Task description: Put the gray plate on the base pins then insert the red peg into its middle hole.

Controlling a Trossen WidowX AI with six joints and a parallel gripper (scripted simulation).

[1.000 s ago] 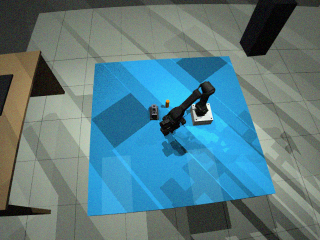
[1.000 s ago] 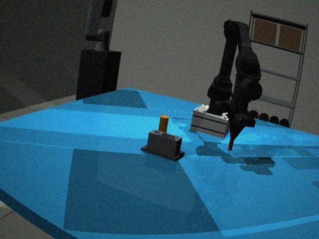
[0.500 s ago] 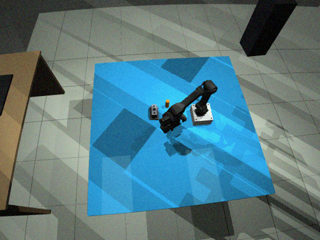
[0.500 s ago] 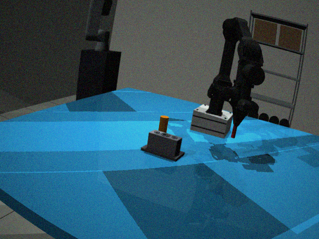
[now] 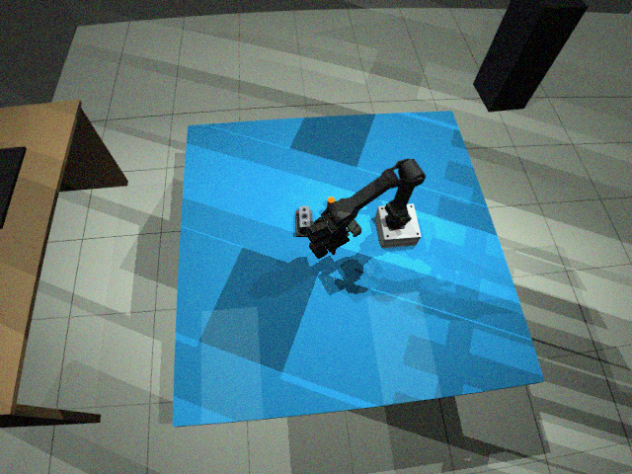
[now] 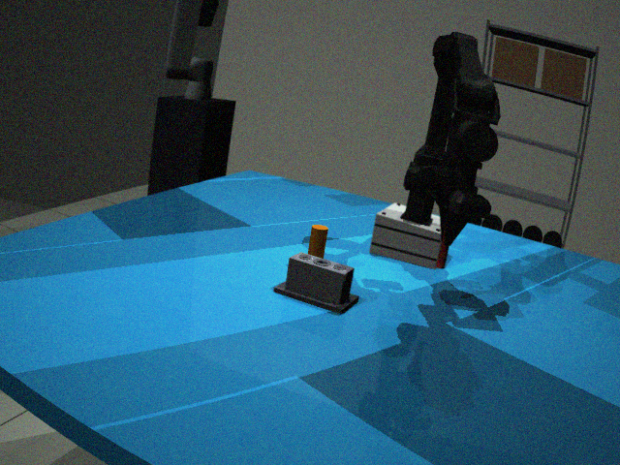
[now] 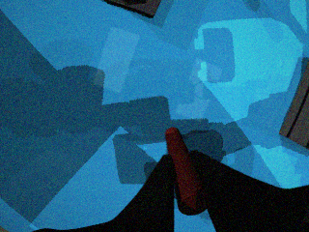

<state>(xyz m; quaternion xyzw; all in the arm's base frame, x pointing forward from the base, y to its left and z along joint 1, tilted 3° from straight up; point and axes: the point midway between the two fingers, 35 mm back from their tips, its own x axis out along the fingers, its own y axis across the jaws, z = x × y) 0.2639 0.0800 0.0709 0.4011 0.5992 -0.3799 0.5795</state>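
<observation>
My gripper tip is now 80 mm short of the gray plate, 180 mm to the left of it and 70 mm above it. From my gripper tip the other things lie so: red peg (right at my gripper tip); orange cylinder (40 mm behind, 230 mm to the right, 70 mm below); dark base (80 mm ahead, 180 mm to the right, 100 mm below).
</observation>
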